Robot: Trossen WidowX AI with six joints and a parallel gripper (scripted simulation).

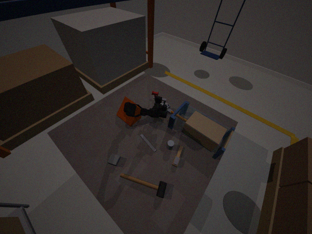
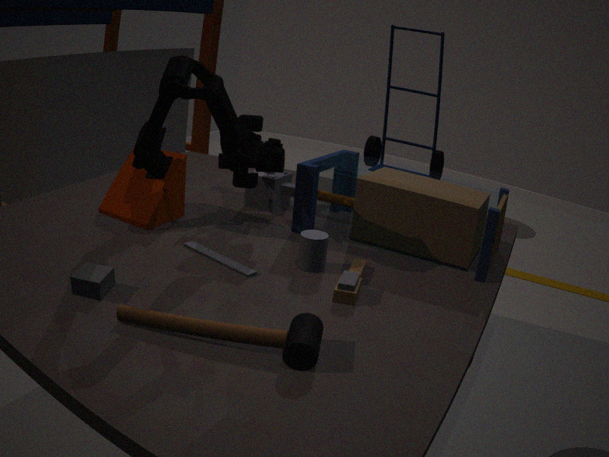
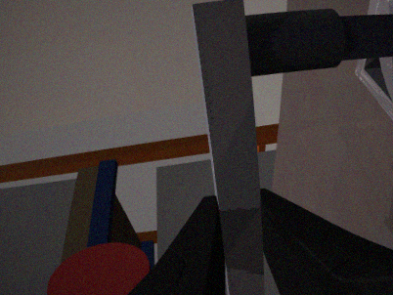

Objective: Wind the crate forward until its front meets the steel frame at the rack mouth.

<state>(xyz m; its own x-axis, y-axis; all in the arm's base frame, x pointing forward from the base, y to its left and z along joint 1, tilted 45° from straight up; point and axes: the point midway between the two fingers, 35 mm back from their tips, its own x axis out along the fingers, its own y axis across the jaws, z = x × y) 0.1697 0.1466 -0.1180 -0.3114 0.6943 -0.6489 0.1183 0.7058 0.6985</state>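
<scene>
My gripper tip is now 5 cm past the red knob, 4 cm below it and 2 cm to the left of it. From my gripper tip the other things lie so: flat grey bar 38 cm to the right, 16 cm below, 13 cm ahead; then grey winch 13 cm below, 3 cm ahead; then small wooden tool 40 cm ahead, 34 cm to the right, 14 cm below.
</scene>
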